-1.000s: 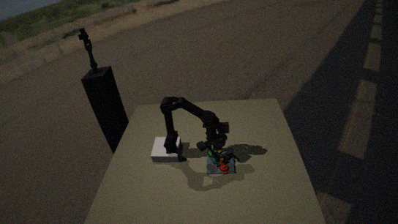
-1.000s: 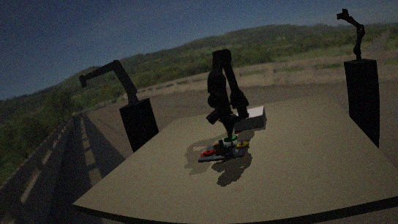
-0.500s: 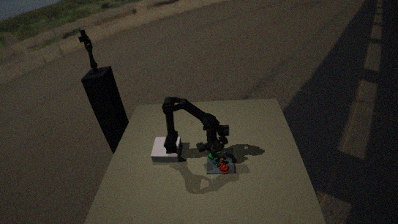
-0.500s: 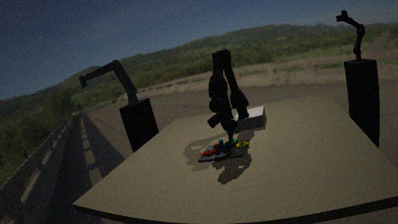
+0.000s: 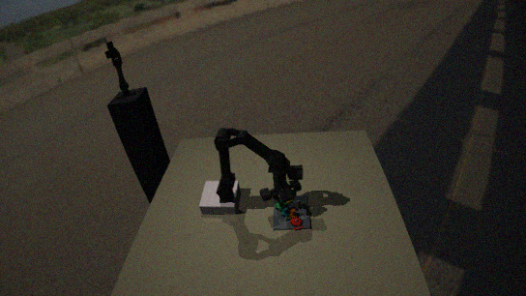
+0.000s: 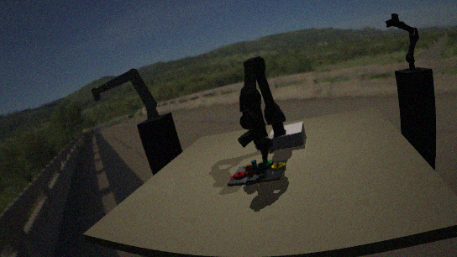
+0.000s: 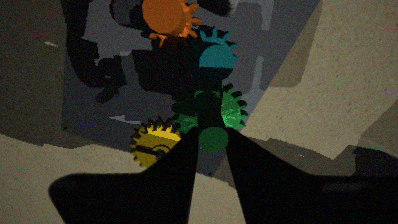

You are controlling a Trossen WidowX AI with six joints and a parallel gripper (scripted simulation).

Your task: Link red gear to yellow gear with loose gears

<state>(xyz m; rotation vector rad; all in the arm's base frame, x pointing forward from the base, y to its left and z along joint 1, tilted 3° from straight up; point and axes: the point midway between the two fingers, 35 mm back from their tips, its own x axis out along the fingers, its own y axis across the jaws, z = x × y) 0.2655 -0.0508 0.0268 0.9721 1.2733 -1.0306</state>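
Right now my gripper tip is 5 cm to the left of the teal gear, 2 cm above it and 1 cm short of it. Round my gripper tip: yellow gear: 5 cm to the left, 3 cm below, 3 cm ahead; then green gear: 1 cm below; then orange gear: 6 cm to the right, 5 cm ahead, 2 cm below.
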